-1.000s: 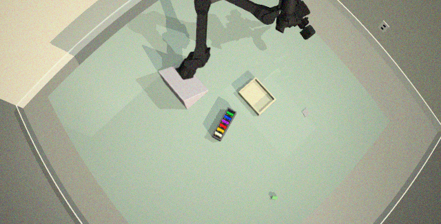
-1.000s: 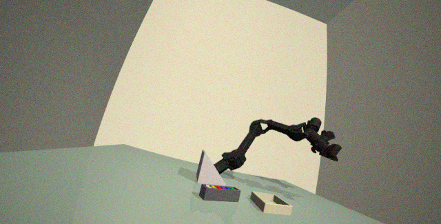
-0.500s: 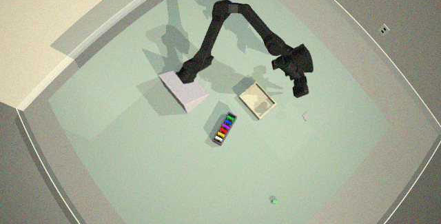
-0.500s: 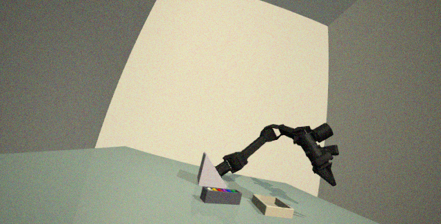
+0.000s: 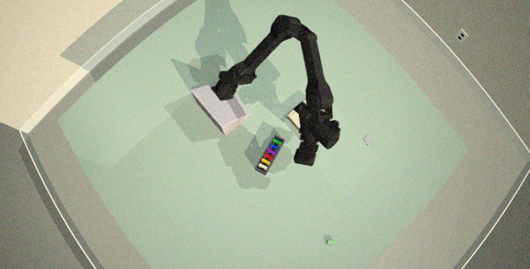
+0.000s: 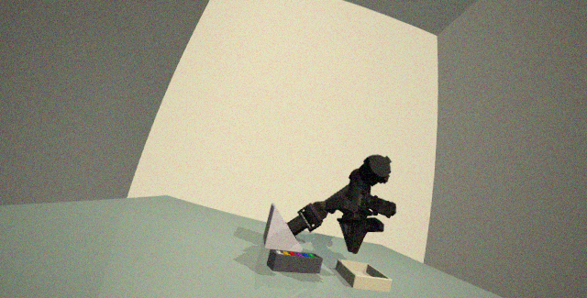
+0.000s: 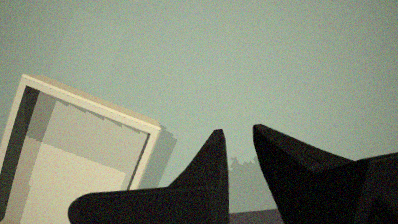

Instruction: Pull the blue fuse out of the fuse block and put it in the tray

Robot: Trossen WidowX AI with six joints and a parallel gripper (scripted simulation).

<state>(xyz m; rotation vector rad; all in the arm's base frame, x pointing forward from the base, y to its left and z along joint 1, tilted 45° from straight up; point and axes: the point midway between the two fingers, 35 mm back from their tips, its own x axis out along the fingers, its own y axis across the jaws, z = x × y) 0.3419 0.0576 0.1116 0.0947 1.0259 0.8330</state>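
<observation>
Right now the blue fuse is 90 mm behind my gripper tip, 90 mm to the right of it and 60 mm below it. From my gripper tip the other things lie so: green fuse 100 mm behind, 70 mm to the right, 60 mm below; beige tray 90 mm behind, 70 mm to the left, 80 mm below; purple fuse 80 mm behind, 100 mm to the right, 60 mm below.
</observation>
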